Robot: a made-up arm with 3 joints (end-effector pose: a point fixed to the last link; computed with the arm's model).
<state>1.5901 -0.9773 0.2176</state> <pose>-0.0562 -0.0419 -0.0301 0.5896 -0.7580 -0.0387 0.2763</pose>
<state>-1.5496 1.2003 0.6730</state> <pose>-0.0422 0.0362 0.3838 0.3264 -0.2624 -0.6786 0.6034</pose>
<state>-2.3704 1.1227 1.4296</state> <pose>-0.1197 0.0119 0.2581 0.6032 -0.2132 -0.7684 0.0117</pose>
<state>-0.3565 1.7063 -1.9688</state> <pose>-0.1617 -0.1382 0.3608 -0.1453 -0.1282 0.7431 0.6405</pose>
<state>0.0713 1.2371 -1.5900</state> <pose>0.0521 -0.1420 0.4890 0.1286 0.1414 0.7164 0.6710</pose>
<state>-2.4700 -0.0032 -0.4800</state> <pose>-0.1291 -0.0894 0.2590 0.5101 -0.3707 -0.1446 0.7626</pose>
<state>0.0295 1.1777 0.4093</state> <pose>0.1566 0.0561 0.4418 -0.0464 0.2003 -0.1898 0.9601</pose>
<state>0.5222 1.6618 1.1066</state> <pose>0.1794 0.0621 0.4386 -0.1089 0.0958 -0.3608 0.9213</pose>
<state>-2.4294 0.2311 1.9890</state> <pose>-0.0289 -0.2409 0.1908 0.5481 0.2854 -0.7846 0.0508</pose>
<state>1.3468 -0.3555 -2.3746</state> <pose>0.2986 -0.0263 -0.0712 -0.6731 -0.7210 -0.1305 0.1001</pose>
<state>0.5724 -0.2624 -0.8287</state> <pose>0.3823 0.0639 0.1364 0.1857 0.8829 0.2378 0.3598</pose>
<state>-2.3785 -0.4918 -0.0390</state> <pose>0.0164 -0.2347 0.3035 0.6326 -0.0306 -0.1534 0.7585</pose>
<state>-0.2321 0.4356 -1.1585</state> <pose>0.2092 -0.1170 0.4523 0.3057 0.3555 0.4373 0.7674</pose>
